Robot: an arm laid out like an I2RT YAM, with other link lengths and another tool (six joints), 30 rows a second.
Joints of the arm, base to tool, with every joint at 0 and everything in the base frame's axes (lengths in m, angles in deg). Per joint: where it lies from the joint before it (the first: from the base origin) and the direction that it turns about. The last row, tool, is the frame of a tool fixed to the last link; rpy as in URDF.
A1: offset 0 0 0.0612 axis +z
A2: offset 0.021 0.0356 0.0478 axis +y
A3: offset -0.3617 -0.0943 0 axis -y
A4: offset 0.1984 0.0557 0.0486 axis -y
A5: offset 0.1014 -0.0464 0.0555 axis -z
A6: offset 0.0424 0 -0.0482 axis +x
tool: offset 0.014 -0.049 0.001 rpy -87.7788 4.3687 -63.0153
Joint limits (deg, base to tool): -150..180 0..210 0..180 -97..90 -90..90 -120..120
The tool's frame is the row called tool.
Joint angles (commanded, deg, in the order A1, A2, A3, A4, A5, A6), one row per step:
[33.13 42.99 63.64 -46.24 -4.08 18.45]
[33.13 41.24 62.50 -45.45 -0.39 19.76]
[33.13 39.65 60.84 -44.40 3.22 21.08]
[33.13 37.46 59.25 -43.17 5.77 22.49]
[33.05 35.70 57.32 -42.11 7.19 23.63]
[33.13 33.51 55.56 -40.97 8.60 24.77]
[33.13 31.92 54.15 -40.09 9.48 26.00]
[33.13 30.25 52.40 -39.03 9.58 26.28]
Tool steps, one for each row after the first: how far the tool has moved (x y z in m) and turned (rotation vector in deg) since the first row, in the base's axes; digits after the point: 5 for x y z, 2 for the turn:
[-0.00642 -0.00825 -0.00271 0.43 -1.33 -3.90]
[-0.01169 -0.01540 -0.00793 0.77 -2.31 -7.73]
[-0.01914 -0.02256 -0.01278 2.15 -3.68 -10.64]
[-0.02439 -0.02711 -0.02045 3.16 -4.17 -12.48]
[-0.03096 -0.03236 -0.02722 4.65 -5.19 -14.13]
[-0.03557 -0.03575 -0.03326 6.08 -5.63 -15.39]
[-0.03929 -0.03815 -0.04033 6.92 -6.27 -15.57]

